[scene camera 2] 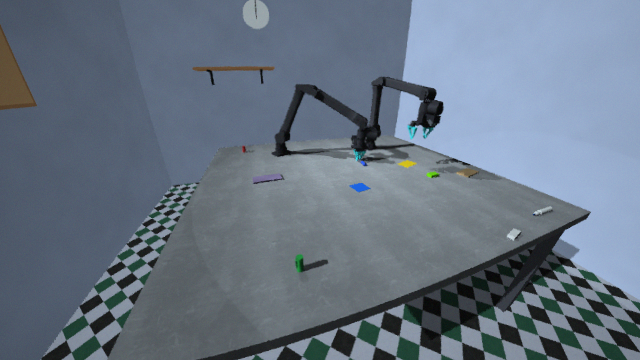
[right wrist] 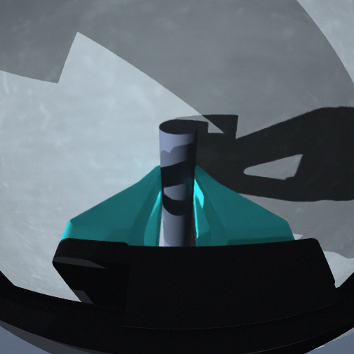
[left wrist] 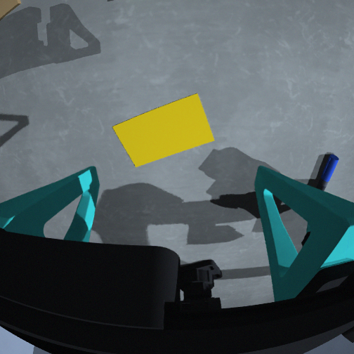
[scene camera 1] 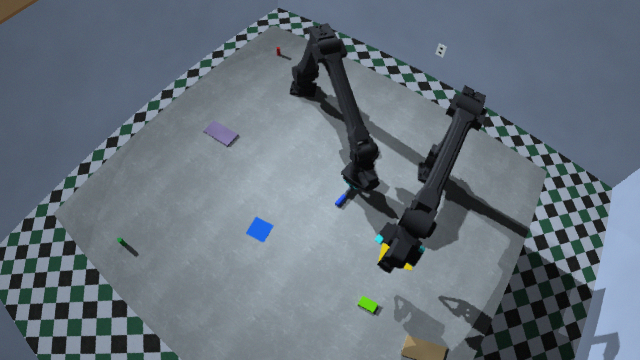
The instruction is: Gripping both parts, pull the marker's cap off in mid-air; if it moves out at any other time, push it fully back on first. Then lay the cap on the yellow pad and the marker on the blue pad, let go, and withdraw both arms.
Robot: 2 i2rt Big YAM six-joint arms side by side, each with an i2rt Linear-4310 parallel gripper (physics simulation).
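Pixels of known places: left gripper, fingertip midpoint: (scene camera 2: 417,138); right gripper, fingertip midpoint: (scene camera 2: 358,160) (scene camera 1: 353,187); left arm's base at its link origin: (scene camera 2: 369,148); right arm's base at its link origin: (scene camera 2: 281,153) (scene camera 1: 303,89).
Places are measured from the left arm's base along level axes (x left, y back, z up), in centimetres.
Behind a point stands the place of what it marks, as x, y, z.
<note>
The marker's grey barrel (right wrist: 177,142) is between the fingers of my right gripper (scene camera 1: 351,186) @(-31.7, -13.2, 0.1) (scene camera 2: 359,158) @(-31.7, -13.2, 0.1) (right wrist: 177,174), which is shut on it low at the table. Its blue cap (scene camera 1: 341,200) @(-35.1, -20.8, 1.8) (scene camera 2: 363,163) @(-36.6, -21.2, 1.5) (left wrist: 330,167) points away from the gripper; it is hidden in the right wrist view. Whether it is fully on is not clear. My left gripper (scene camera 2: 419,136) @(-15.6, -43.8, 18.5) (left wrist: 176,174) is open and empty, high above the table near the yellow pad (scene camera 1: 383,252) @(-16.3, -37.7, 0.1) (scene camera 2: 407,164) @(-12.3, -39.2, 0.1) (left wrist: 164,131). The blue pad (scene camera 1: 260,229) @(-62.0, -38.4, 0.1) (scene camera 2: 360,187) @(-62.3, -38.9, 0.1) lies flat with nothing on it.
A lime block (scene camera 1: 368,304) @(-18.9, -58.0, 1.5) (scene camera 2: 432,174) @(-20.6, -58.1, 1.5) and a tan block (scene camera 1: 424,349) @(3.1, -70.8, 0.8) (scene camera 2: 467,172) @(1.9, -71.4, 0.8) lie beyond the yellow pad. A purple slab (scene camera 1: 220,133) @(-92.0, 0.1, 0.8) (scene camera 2: 267,178) @(-92.5, -0.4, 0.8), a green cylinder (scene camera 2: 299,263) @(-114.2, -59.2, 3.5) and a red one (scene camera 1: 278,51) @(-81.7, 57.2, 3.0) stand farther off. White items (scene camera 2: 514,234) @(-51.9, -98.8, 1.2) (scene camera 2: 543,211) @(-23.3, -107.0, 1.4) lie near the table's edge.
</note>
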